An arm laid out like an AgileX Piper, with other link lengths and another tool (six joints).
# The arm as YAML. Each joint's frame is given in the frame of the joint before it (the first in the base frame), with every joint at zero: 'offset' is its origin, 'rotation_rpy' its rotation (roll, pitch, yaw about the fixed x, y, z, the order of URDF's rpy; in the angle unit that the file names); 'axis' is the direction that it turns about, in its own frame. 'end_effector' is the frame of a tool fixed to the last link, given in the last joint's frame.
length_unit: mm
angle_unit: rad
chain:
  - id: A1
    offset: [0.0, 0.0, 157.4]
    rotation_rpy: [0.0, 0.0, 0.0]
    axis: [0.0, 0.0, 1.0]
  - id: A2
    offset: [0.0, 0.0, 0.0]
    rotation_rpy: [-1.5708, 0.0, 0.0]
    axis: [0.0, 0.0, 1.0]
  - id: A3
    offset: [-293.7, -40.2, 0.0]
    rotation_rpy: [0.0, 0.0, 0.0]
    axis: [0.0, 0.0, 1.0]
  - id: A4
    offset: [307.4, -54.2, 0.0]
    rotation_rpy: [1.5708, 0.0, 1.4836]
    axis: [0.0, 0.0, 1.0]
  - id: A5
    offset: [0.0, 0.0, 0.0]
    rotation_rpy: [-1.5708, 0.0, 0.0]
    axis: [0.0, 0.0, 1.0]
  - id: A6
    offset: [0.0, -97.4, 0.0]
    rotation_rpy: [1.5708, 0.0, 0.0]
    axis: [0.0, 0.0, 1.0]
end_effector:
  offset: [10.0, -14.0, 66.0]
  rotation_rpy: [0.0, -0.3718, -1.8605]
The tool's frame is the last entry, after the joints.
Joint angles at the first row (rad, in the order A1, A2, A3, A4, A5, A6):
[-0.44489, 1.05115, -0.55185, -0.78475, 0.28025, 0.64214]
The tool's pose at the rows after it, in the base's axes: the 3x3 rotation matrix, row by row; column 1 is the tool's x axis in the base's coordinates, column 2 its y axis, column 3 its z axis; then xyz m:
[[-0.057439 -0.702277 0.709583], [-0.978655 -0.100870 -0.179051], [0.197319 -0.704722 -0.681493]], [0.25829 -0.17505 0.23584]
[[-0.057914 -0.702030 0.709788], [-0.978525 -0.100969 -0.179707], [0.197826 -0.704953 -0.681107]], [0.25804 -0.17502 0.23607]
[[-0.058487 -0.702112 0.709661], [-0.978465 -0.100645 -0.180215], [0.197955 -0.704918 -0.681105]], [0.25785 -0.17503 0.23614]
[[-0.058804 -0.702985 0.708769], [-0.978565 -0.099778 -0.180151], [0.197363 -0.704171 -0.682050]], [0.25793 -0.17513 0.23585]
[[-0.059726 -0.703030 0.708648], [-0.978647 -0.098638 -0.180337], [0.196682 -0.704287 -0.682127]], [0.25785 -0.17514 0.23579]
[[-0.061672 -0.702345 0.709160], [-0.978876 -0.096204 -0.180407], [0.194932 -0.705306 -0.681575]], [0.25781 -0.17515 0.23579]
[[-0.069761 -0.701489 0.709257], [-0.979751 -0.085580 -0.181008], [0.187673 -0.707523 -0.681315]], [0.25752 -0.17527 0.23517]
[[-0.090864 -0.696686 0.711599], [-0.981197 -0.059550 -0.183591], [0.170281 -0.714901 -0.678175]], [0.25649 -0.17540 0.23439]
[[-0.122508 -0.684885 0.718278], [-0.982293 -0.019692 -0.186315], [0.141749 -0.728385 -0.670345]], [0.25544 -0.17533 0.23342]
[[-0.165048 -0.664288 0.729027], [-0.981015 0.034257 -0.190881], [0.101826 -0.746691 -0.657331]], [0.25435 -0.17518 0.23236]
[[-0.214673 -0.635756 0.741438], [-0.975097 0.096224 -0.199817], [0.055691 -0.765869 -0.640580]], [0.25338 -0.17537 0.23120]
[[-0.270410 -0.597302 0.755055], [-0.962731 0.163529 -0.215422], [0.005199 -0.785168 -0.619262]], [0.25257 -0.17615 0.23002]
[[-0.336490 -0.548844 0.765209], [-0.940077 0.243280 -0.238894], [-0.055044 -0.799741 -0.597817]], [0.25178 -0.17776 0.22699]
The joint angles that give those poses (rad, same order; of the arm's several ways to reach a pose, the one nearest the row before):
[-0.44491, 1.04912, -0.55126, -0.78539, 0.28081, 0.64244]
[-0.44491, 1.04775, -0.55089, -0.78577, 0.28143, 0.64270]
[-0.44493, 1.04706, -0.55066, -0.78599, 0.28214, 0.64305]
[-0.44492, 1.04837, -0.55108, -0.78577, 0.28280, 0.64315]
[-0.44488, 1.04837, -0.55108, -0.78573, 0.28341, 0.64414]
[-0.44494, 1.04836, -0.55125, -0.78534, 0.28380, 0.64641]
[-0.44493, 1.04967, -0.55164, -0.78493, 0.28690, 0.65642]
[-0.44489, 1.04966, -0.55183, -0.78558, 0.29415, 0.68373]
[-0.44487, 1.04956, -0.55185, -0.78701, 0.30100, 0.72837]
[-0.44489, 1.04944, -0.55185, -0.79199, 0.30793, 0.79345]
[-0.44491, 1.05082, -0.55205, -0.80812, 0.31511, 0.87976]
[-0.44488, 1.05399, -0.55205, -0.84281, 0.32224, 0.99334]
[-0.44491, 1.06420, -0.55224, -0.89139, 0.33391, 1.13599]

